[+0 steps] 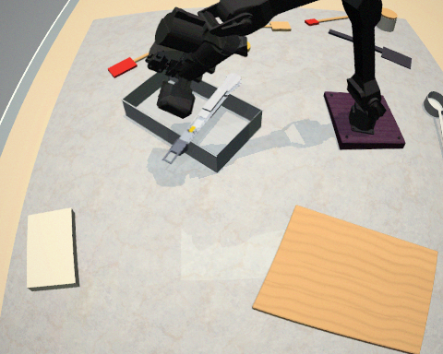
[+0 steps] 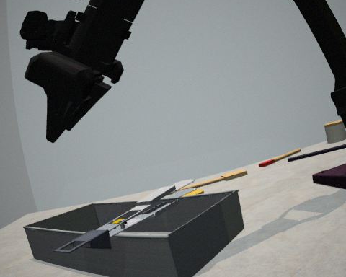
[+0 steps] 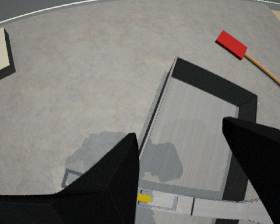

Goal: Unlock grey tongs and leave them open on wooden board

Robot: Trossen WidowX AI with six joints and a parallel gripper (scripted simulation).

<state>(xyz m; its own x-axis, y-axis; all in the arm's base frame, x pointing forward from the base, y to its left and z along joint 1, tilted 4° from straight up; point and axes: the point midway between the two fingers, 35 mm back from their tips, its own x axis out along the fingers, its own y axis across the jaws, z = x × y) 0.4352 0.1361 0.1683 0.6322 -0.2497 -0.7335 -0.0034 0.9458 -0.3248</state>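
The yellow lock piece is 5 cm behind my gripper tip, 1 cm to the left of it and 11 cm below it. Round my gripper tip: cream block 20 cm ahead, 33 cm to the left, 17 cm below; then red spatula 19 cm ahead, 32 cm to the right, 18 cm below; then roasting tin 2 cm behind, 8 cm to the right, 15 cm below.
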